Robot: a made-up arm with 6 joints.
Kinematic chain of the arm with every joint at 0, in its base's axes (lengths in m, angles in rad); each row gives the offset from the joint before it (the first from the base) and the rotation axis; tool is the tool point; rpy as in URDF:
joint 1: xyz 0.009 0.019 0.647 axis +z
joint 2: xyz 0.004 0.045 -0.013 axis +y
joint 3: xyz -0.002 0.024 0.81 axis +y
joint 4: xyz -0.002 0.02 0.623 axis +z
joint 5: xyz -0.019 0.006 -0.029 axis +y
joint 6: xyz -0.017 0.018 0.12 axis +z
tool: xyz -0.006 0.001 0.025 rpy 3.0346 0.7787 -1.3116
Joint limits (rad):
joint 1: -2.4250..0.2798
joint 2: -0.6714..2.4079
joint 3: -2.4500..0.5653
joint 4: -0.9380..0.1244
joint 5: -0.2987..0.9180
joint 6: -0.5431..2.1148
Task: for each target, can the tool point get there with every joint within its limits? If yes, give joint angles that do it. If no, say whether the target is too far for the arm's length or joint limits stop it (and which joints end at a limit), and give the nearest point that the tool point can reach.
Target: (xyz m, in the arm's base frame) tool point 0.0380 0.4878 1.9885
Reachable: yes | joints -1.3900 0.0448 -0.8055 -0.0098 0.4245 0.1703
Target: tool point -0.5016 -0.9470 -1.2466
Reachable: no: too far | nearest point -0.3843 -0.7251 -0.6501 | short by 0.647 m
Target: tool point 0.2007 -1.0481 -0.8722
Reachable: no: too far | nearest point 0.1732 -0.8948 -0.6066 | short by 0.308 m
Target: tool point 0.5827 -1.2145 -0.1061
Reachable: yes | joints -1.2366 1.9762 0.2570 -0.4770 -0.0900 -0.1994
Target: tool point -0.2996 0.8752 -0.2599
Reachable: no: joint limits stop it (at a limit: joint 2) | nearest point -0.2275 0.6750 0.5496 | short by 0.837 m
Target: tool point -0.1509 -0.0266 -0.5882
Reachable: no: joint limits stop it (at a limit: joint 1, joint 2, joint 3, joint 5, joint 6) | nearest point -0.3896 -0.4102 -0.6641 | short by 0.458 m
